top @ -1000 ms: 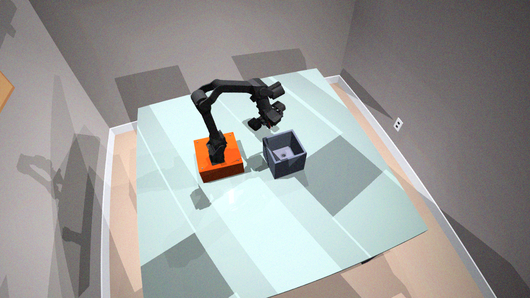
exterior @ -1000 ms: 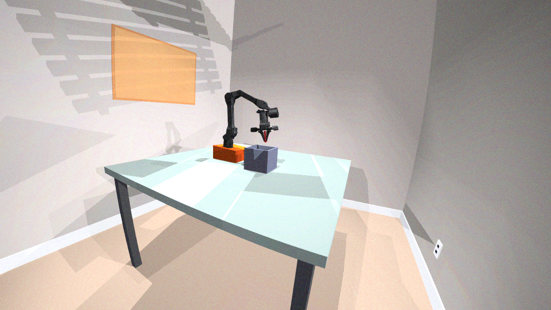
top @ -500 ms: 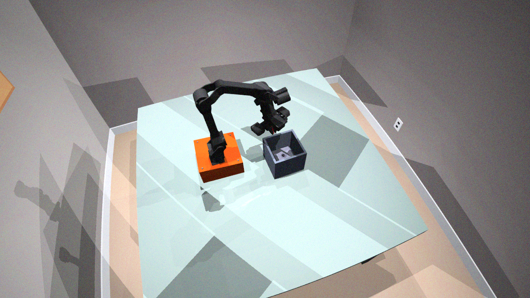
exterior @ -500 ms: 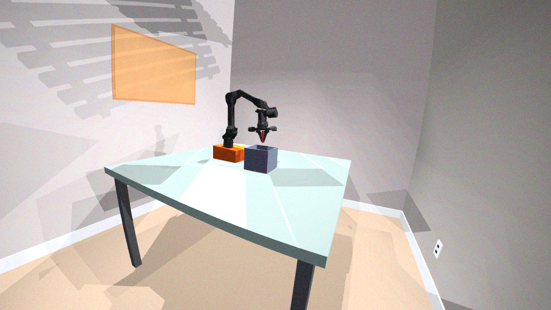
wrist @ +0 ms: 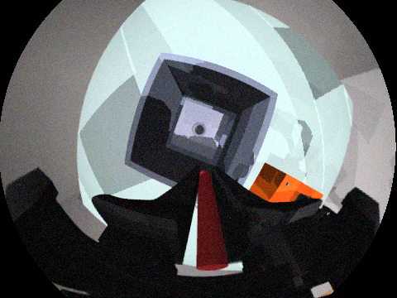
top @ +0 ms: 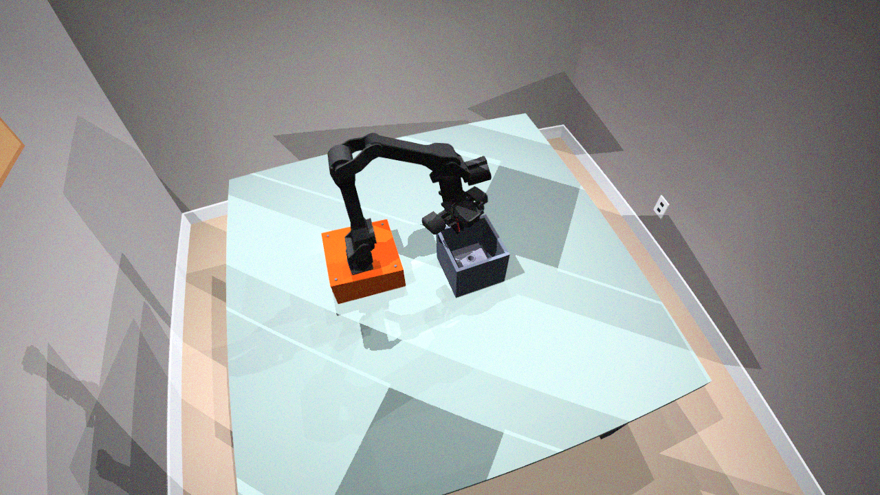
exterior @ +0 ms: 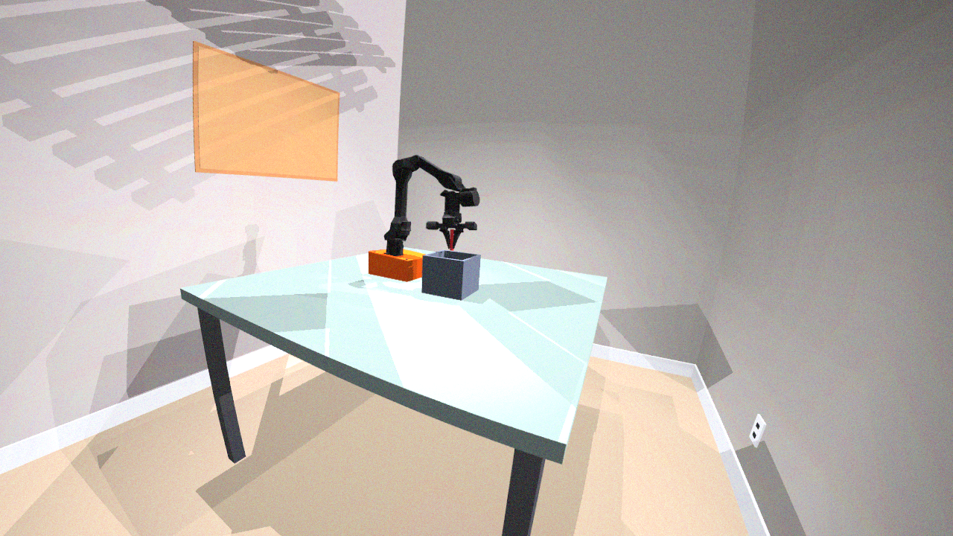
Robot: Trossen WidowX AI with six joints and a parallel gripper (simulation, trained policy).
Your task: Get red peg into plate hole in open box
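Right now the pale plate is 2 cm ahead of my gripper tip, 4 cm to the right of it and 11 cm below it. Round my gripper tip: red peg: 1 cm behind, 1 cm to the left, 3 cm above.
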